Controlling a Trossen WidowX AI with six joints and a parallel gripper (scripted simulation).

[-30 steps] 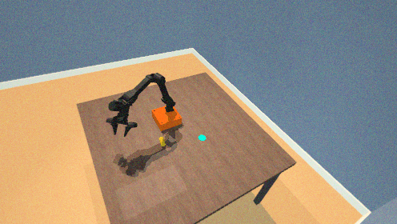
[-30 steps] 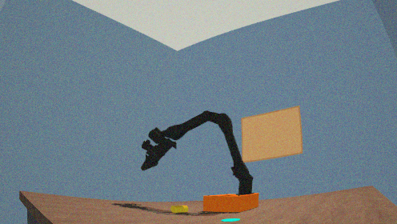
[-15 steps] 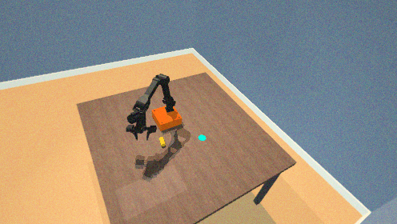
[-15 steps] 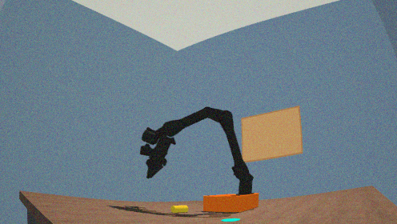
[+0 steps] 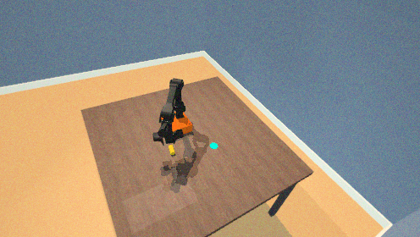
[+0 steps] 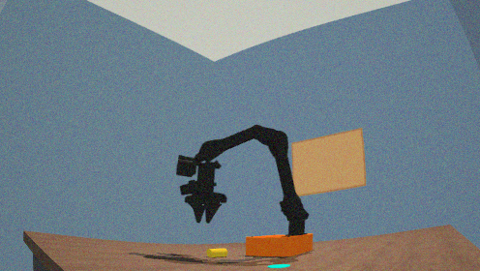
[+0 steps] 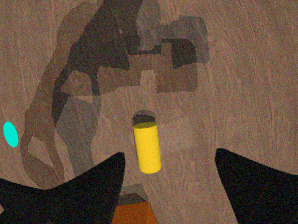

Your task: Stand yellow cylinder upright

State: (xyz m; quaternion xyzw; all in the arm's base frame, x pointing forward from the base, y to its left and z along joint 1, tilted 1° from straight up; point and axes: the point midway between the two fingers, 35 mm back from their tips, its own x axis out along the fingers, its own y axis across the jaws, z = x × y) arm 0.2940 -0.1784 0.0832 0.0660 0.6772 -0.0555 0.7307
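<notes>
My gripper tip is now 11 cm above the yellow cylinder, 3 cm to the right of it and 3 cm past it.
</notes>
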